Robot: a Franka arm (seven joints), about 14 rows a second.
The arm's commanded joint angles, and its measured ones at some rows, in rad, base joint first. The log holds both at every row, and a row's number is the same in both.
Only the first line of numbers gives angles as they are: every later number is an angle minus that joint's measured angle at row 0.
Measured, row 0: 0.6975, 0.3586, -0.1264, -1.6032, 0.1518, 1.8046, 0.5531
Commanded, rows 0 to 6: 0.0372, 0.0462, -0.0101, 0.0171, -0.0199, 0.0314, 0.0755; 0.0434, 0.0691, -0.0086, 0.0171, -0.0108, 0.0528, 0.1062; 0.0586, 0.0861, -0.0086, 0.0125, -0.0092, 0.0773, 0.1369; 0.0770, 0.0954, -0.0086, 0.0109, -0.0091, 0.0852, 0.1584; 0.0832, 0.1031, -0.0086, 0.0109, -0.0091, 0.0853, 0.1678; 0.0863, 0.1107, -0.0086, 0.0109, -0.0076, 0.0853, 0.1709; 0.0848, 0.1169, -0.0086, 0.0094, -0.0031, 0.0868, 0.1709
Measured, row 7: 0.0748, 0.1073, 0.0000, -0.0021, -0.0020, 0.0887, 0.1446
